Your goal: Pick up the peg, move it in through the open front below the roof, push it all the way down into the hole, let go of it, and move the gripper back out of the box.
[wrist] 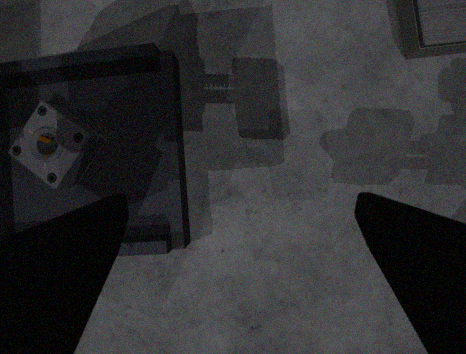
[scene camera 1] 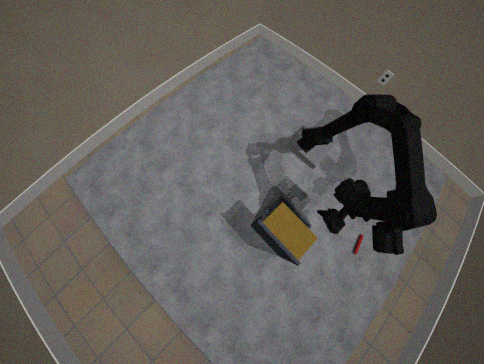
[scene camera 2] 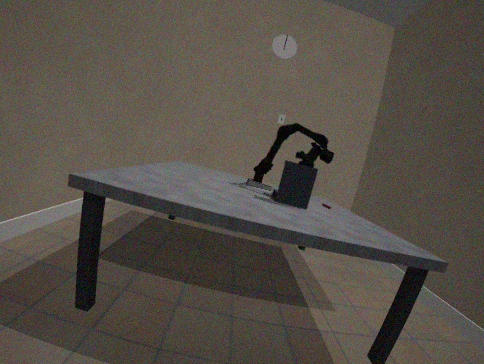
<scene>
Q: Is the gripper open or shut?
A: Open.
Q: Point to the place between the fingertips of the gripper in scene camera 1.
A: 326,203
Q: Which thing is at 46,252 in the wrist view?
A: The gripper.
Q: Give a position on a dark box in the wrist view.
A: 131,95
</scene>
